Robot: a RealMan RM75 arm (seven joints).
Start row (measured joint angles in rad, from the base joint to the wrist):
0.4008, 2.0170, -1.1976, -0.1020, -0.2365, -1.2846, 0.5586
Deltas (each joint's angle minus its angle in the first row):
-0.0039, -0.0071, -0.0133, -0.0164, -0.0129, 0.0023, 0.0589
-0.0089, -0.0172, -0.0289, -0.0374, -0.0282, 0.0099, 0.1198
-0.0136, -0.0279, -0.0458, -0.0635, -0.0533, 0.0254, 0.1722
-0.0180, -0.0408, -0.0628, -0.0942, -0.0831, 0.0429, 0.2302
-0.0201, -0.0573, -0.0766, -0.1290, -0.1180, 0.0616, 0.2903
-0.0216, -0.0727, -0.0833, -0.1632, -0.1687, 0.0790, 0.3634
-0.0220, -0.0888, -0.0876, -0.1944, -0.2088, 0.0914, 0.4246
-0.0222, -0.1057, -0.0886, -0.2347, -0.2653, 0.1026, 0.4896
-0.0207, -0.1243, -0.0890, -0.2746, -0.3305, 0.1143, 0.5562
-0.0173, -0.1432, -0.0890, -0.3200, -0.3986, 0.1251, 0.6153
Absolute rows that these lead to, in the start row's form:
0.3969, 2.0099, -1.2109, -0.1184, -0.2494, -1.2823, 0.6175
0.3919, 1.9998, -1.2265, -0.1394, -0.2647, -1.2747, 0.6784
0.3872, 1.9891, -1.2434, -0.1655, -0.2898, -1.2592, 0.7308
0.3828, 1.9762, -1.2604, -0.1962, -0.3196, -1.2417, 0.7888
0.3807, 1.9597, -1.2742, -0.2310, -0.3545, -1.2230, 0.8489
0.3792, 1.9443, -1.2809, -0.2652, -0.4052, -1.2056, 0.9220
0.3788, 1.9282, -1.2852, -0.2964, -0.4453, -1.1932, 0.9832
0.3786, 1.9113, -1.2862, -0.3367, -0.5018, -1.1820, 1.0482
0.3801, 1.8927, -1.2866, -0.3766, -0.5670, -1.1703, 1.1148
0.3835, 1.8738, -1.2866, -0.4220, -0.6351, -1.1595, 1.1739

